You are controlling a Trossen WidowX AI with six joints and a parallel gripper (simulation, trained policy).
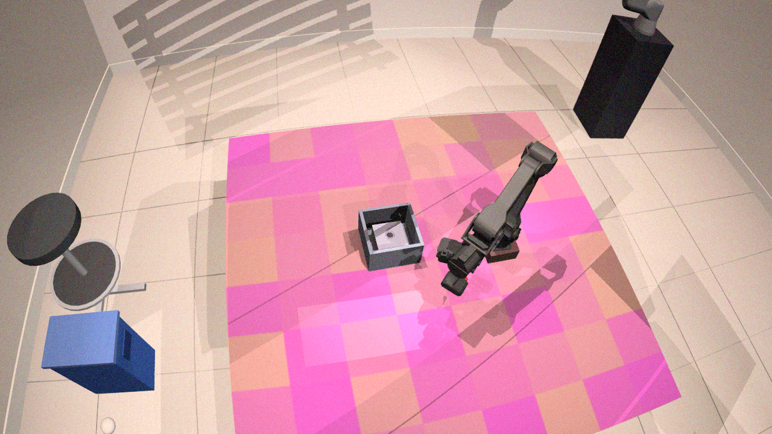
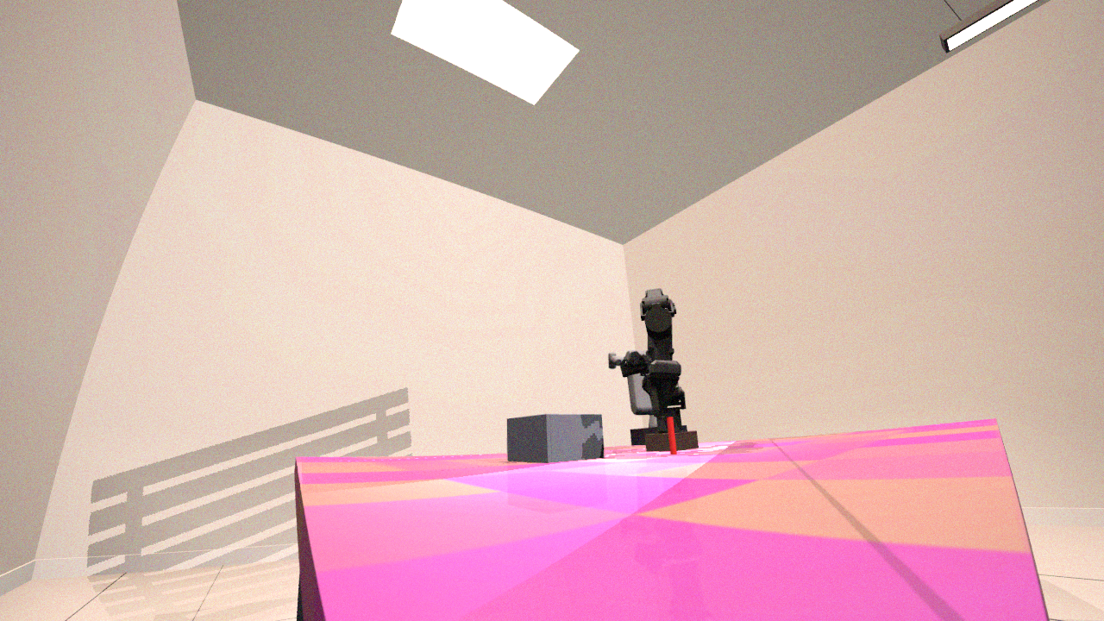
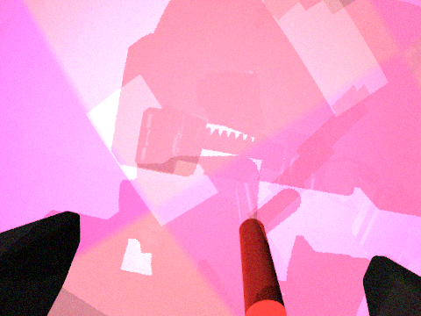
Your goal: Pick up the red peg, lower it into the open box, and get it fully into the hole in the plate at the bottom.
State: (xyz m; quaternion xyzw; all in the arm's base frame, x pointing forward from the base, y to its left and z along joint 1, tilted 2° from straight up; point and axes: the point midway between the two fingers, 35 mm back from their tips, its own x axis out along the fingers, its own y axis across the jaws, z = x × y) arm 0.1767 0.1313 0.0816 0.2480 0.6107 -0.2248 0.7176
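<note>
Now: gripper tip 3 cm past the red peg and 5 cm above it. From my gripper tip the other things lie so: grey box: 16 cm ahead, 18 cm to the right, 6 cm below.
</note>
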